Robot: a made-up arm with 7 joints. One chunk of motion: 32 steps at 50 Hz.
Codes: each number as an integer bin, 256 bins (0 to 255) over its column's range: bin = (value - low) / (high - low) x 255, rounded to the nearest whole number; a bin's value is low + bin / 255 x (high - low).
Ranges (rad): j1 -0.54..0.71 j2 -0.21..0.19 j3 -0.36..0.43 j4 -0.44..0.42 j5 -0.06..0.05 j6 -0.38..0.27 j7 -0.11..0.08
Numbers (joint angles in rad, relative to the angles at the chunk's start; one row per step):
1: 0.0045 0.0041 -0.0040 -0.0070 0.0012 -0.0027 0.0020
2: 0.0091 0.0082 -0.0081 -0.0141 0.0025 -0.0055 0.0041
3: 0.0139 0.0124 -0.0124 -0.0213 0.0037 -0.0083 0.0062
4: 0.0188 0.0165 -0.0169 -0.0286 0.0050 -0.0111 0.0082
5: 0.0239 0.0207 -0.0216 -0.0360 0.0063 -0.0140 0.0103
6: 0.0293 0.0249 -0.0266 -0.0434 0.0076 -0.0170 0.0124
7: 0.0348 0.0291 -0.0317 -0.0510 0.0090 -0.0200 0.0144
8: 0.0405 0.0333 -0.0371 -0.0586 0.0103 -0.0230 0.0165
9: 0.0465 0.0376 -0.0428 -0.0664 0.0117 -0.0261 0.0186
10: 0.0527 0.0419 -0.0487 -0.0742 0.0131 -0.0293 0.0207
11: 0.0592 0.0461 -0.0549 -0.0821 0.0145 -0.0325 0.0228
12: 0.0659 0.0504 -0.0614 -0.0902 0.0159 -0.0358 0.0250
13: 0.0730 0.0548 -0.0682 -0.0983 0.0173 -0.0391 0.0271
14: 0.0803 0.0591 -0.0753 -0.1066 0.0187 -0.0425 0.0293
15: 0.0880 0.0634 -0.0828 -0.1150 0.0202 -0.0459 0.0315
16: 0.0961 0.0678 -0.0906 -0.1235 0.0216 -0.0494 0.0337
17: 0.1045 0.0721 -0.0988 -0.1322 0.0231 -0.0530 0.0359
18: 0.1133 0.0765 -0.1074 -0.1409 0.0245 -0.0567 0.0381
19: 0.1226 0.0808 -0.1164 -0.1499 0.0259 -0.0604 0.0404
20: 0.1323 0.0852 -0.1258 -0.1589 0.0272 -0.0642 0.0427
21: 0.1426 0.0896 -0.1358 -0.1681 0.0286 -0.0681 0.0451
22: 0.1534 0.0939 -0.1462 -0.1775 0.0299 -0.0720 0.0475
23: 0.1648 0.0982 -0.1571 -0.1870 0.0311 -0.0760 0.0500
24: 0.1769 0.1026 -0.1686 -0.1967 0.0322 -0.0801 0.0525
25: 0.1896 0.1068 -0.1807 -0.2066 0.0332 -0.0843 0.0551
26: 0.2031 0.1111 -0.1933 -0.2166 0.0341 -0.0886 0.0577
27: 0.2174 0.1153 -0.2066 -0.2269 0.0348 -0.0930 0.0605
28: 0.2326 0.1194 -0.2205 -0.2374 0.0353 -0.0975 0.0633
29: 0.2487 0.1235 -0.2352 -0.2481 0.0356 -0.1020 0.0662
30: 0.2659 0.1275 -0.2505 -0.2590 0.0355 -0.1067 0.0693
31: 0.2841 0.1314 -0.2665 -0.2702 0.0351 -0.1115 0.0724
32: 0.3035 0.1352 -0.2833 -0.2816 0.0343 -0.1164 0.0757
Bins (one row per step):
1: 111 136 115 128 142 148 150
2: 112 139 114 126 145 147 153
3: 113 142 112 124 148 146 156
4: 114 144 111 122 151 145 159
5: 115 147 109 120 154 144 161
6: 116 150 108 118 157 142 164
7: 117 152 106 115 160 141 167
8: 118 155 104 113 163 140 170
9: 120 158 102 111 166 139 173
10: 121 161 100 108 169 138 175
11: 122 163 98 106 173 136 178
12: 124 166 96 104 176 135 181
13: 125 169 94 101 179 134 184
14: 127 172 92 99 182 132 187
15: 128 174 89 96 186 131 190
16: 130 177 87 94 189 130 193
17: 131 180 84 91 193 128 196
18: 133 183 82 89 196 127 199
19: 135 185 79 86 199 125 202
20: 137 188 76 83 202 124 205
21: 139 191 72 81 205 122 208
22: 141 194 69 78 208 121 211
23: 144 196 65 75 211 119 215
24: 146 199 62 72 214 118 218
25: 149 202 58 69 216 116 222
26: 152 205 54 66 218 114 225
27: 155 207 50 63 220 113 229
28: 158 210 45 60 221 111 233
29: 161 213 40 57 222 109 236
30: 164 215 35 54 221 107 241
31: 168 218 30 50 220 105 245
32: 172 220 25 47 219 103 249

